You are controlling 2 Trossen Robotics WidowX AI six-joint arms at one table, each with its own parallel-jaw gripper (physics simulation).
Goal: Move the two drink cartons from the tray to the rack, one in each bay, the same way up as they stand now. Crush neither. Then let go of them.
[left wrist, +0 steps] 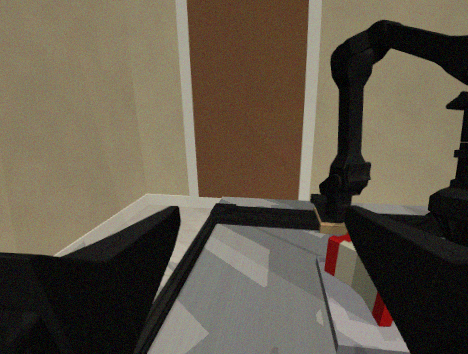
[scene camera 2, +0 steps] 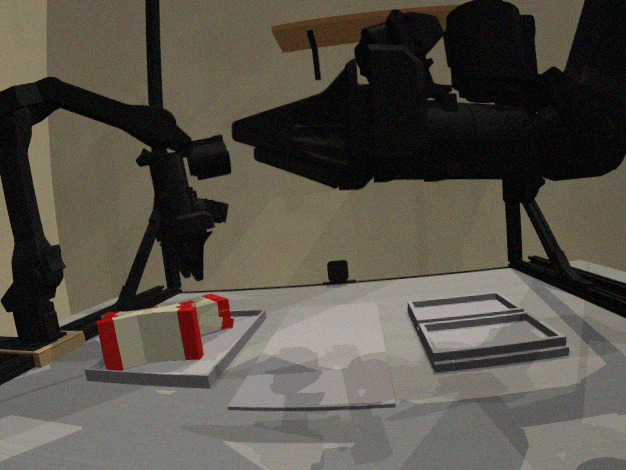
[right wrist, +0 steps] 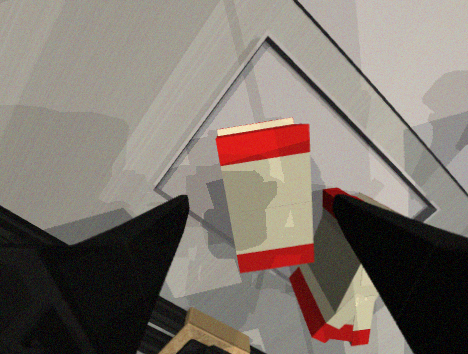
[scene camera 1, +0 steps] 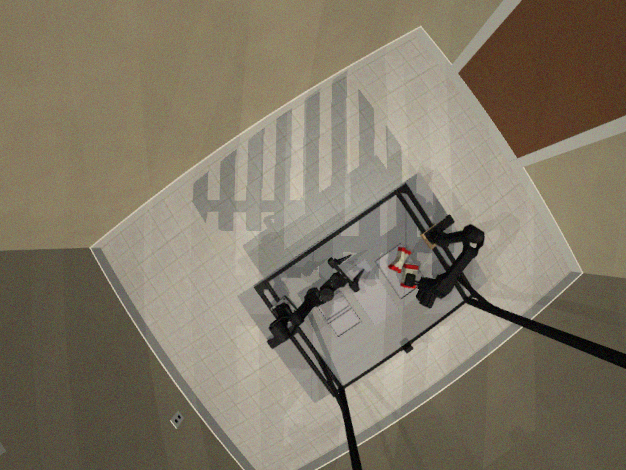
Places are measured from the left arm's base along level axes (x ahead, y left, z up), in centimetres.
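Pixels of known places: left gripper, fingertip midpoint: (left wrist: 262, 214) (scene camera 2: 244, 144) (scene camera 1: 357, 261); right gripper, fingertip midpoint: (scene camera 2: 193, 279) (right wrist: 260, 201) (scene camera 1: 415, 282); left arm's base, origin of the base link: (scene camera 1: 283, 309); right arm's base, origin of the base link: (left wrist: 336, 216) (scene camera 2: 40, 340) (scene camera 1: 433, 236).
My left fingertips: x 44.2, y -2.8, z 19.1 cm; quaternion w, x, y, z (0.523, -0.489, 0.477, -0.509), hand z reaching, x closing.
Ahead of a thing's pixels: the offset from my left fingertips to its top centre. "spot": to the spot under its first point.
Two cream cartons with red ends lie in the grey tray {dx +16.4, dy -23.8, dz -21.9 cm} (scene camera 1: 394, 283) (scene camera 2: 151, 378) (right wrist: 280, 90). One carton {dx +19.0, dy -17.5, dz -16.1 cm} (scene camera 1: 400, 259) (scene camera 2: 151, 336) (left wrist: 352, 265) (right wrist: 330, 260) is nearer scene camera 2, pinched in at its middle. The other carton {spot: dx +13.4, dy -27.4, dz -19.5 cm} (scene camera 2: 211, 312) (right wrist: 270, 200) lies behind it in that view. My right gripper (scene camera 2: 193, 275) (right wrist: 260, 201) is open, pointing down above this second carton, with nothing between its fingers. The two-bay rack {dx -24.4, dy -19.1, dz -21.5 cm} (scene camera 1: 339, 314) (scene camera 2: 500, 351) holds no carton. My left gripper (scene camera 1: 355, 264) (scene camera 2: 245, 141) (left wrist: 262, 214) is open and empty, level and high above the table.
A thin pale sheet (scene camera 1: 371, 303) (scene camera 2: 343, 323) (right wrist: 425, 40) lies between tray and rack. A dark frame runs around the table. A wooden block (scene camera 1: 428, 236) (scene camera 2: 60, 348) (right wrist: 220, 327) sits at the right arm's base. A small black box {spot: dx -7.8, dy -57.1, dz -19.5 cm} (scene camera 1: 407, 346) (scene camera 2: 337, 271) stands at one table edge.
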